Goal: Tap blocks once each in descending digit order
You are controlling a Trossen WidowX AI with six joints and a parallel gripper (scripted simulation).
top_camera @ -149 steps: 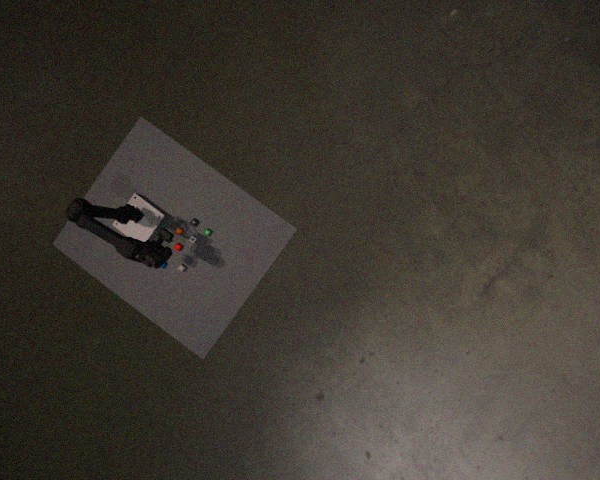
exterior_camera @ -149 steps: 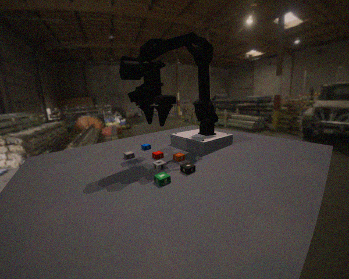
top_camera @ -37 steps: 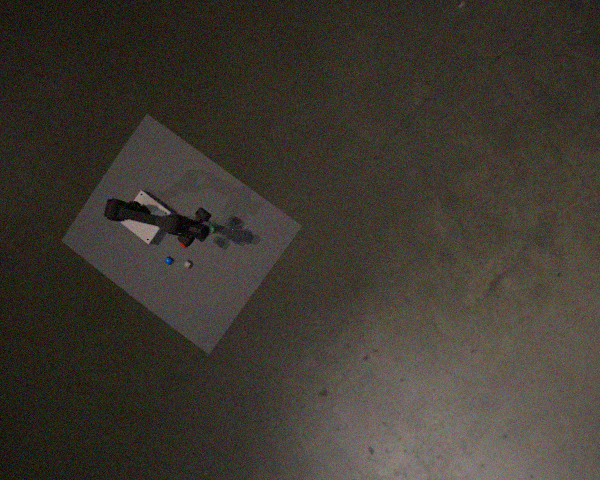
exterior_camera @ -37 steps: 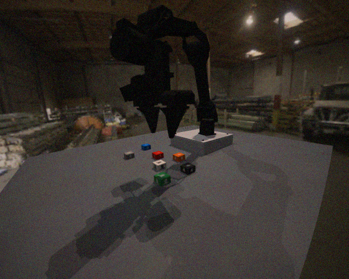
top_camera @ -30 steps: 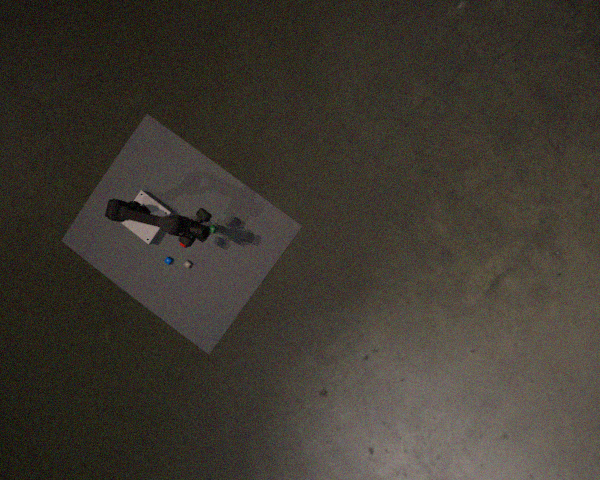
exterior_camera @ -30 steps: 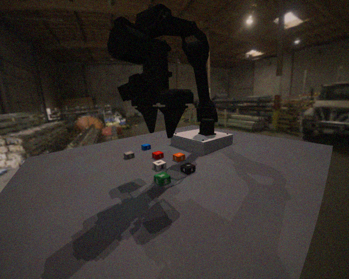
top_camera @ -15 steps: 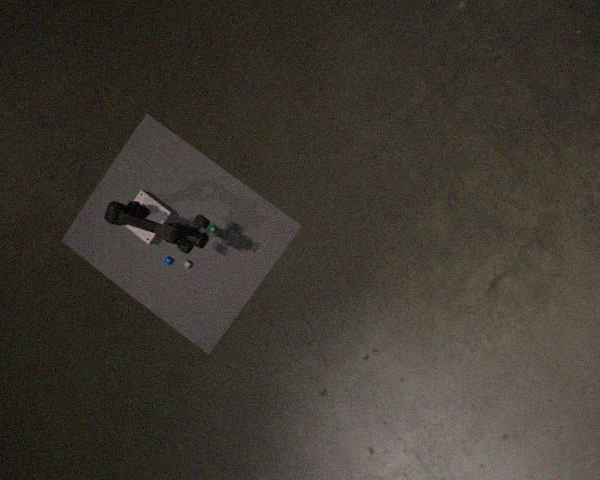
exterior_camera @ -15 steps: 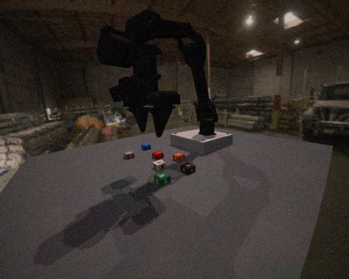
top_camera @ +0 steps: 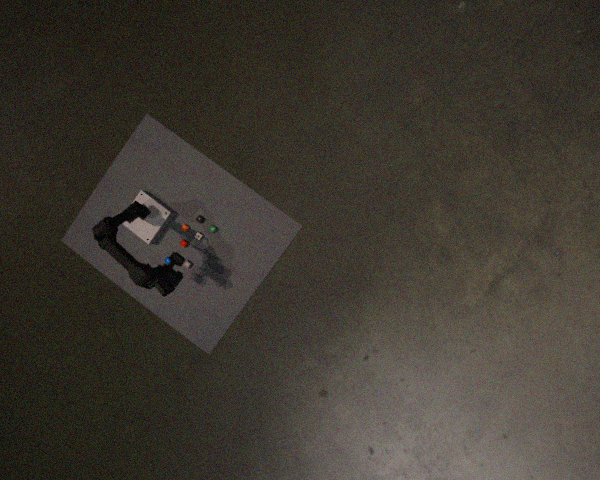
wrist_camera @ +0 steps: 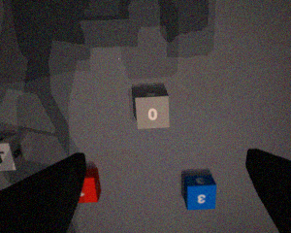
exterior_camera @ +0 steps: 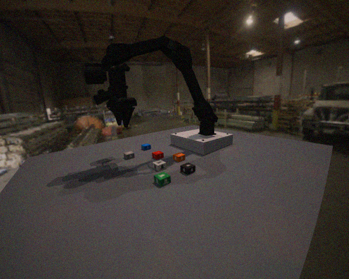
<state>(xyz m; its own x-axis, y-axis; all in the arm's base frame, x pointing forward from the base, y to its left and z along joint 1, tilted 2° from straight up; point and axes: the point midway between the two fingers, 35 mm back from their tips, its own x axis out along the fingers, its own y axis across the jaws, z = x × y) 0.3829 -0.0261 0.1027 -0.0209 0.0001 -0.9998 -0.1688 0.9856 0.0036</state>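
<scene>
Right now my gripper tip is 80 mm past the white block, 160 mm to the right of it and 120 mm above it.
</scene>
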